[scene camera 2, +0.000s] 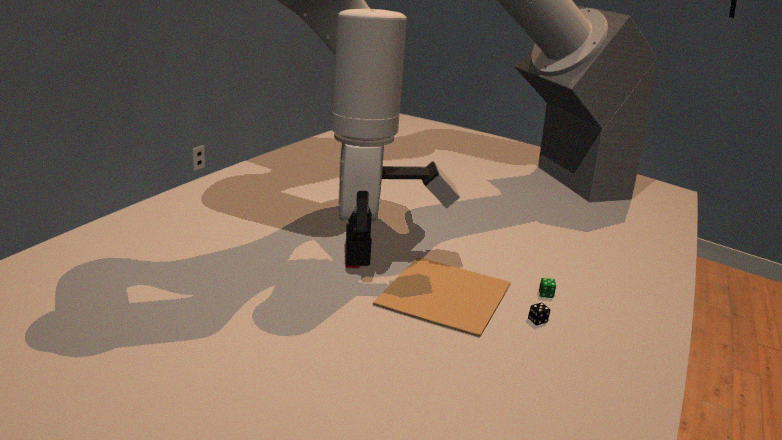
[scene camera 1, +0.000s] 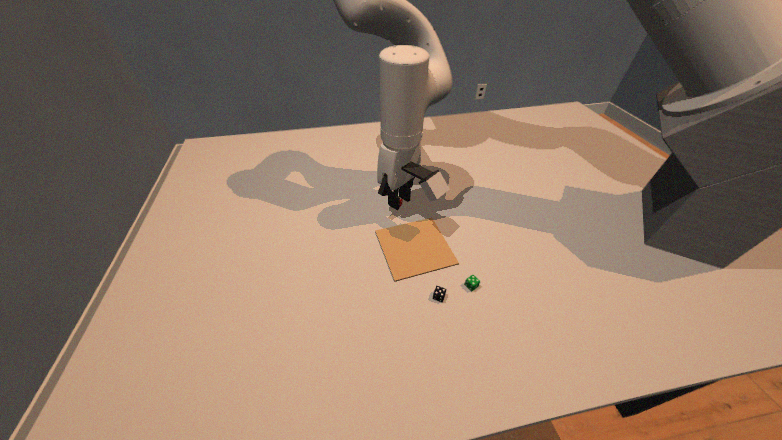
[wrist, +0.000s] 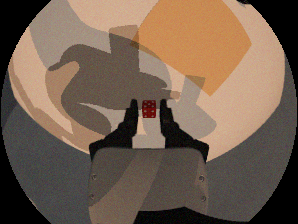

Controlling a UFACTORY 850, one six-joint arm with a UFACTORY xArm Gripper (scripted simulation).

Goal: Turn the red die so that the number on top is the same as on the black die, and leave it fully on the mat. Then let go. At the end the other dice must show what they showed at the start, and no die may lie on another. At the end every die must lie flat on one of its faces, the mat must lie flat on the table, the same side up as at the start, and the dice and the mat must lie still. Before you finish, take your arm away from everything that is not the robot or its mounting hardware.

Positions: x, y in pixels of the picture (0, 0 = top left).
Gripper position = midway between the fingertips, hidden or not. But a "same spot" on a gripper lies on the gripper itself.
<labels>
my gripper: scene camera 2 357, 257; scene camera 1; wrist
same spot on my gripper: [scene camera 1: 404, 191] = [wrist: 135, 120]
</labels>
